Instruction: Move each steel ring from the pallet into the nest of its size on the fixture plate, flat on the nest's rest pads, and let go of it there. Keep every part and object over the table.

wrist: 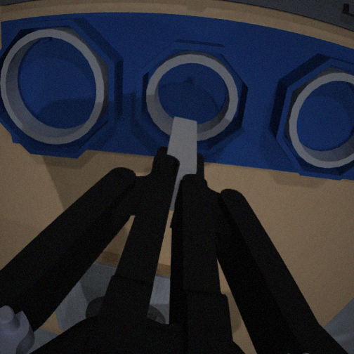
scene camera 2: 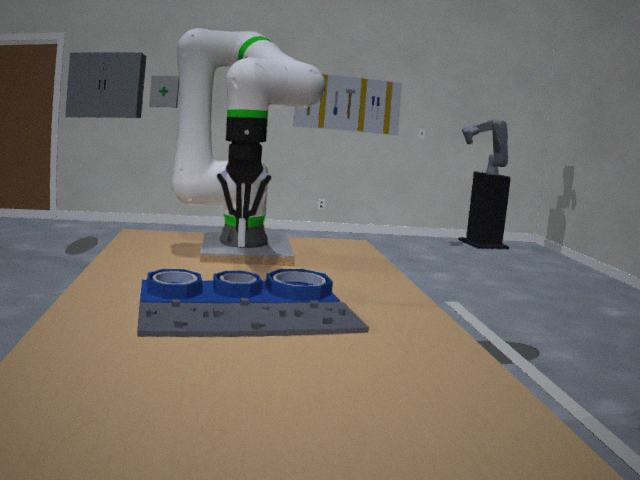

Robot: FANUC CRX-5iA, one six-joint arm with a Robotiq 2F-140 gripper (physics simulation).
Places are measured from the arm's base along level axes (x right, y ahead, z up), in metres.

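Pixels of known places: gripper, fingertip midpoint: (scene camera 2: 241, 245).
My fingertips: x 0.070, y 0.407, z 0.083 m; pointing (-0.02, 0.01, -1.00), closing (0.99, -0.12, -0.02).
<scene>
Ahead of a thing's pixels: the offset from my fingertips to its top centre. Level surfaces: height alone.
My gripper (scene camera 2: 241, 244) (wrist: 181, 135) is shut with nothing between its fingers. It hangs above the table; in the wrist view its fingertips overlap the near rim of the small steel ring @(dx +0.004, dy +0.004, dz -0.077 m) (scene camera 2: 237, 274) (wrist: 151, 95). The large steel ring @(dx -0.143, dy +0.005, dz -0.077 m) (scene camera 2: 298, 273) (wrist: 11, 100) and the medium steel ring @(dx +0.155, dy +0.004, dz -0.077 m) (scene camera 2: 174, 273) (wrist: 294, 125) lie to either side. All three rings sit in octagonal blue holders on the blue pallet (scene camera 2: 206, 290) (wrist: 132, 42). The dark grey fixture plate @(dx +0.005, dy +0.183, dz -0.104 m) (scene camera 2: 217, 327) (wrist: 320, 6) lies beside the pallet, with small raised blocks; its nest sizes are hard to tell.
The wooden table @(dz -0.116 m) (scene camera 2: 258, 403) (wrist: 280, 215) carries the pallet and plate. The robot's grey base plate (scene camera 2: 281, 246) stands at the far end of the table, behind the pallet. A black pedestal (scene camera 2: 487, 209) with another small arm stands on the floor at the back right.
</scene>
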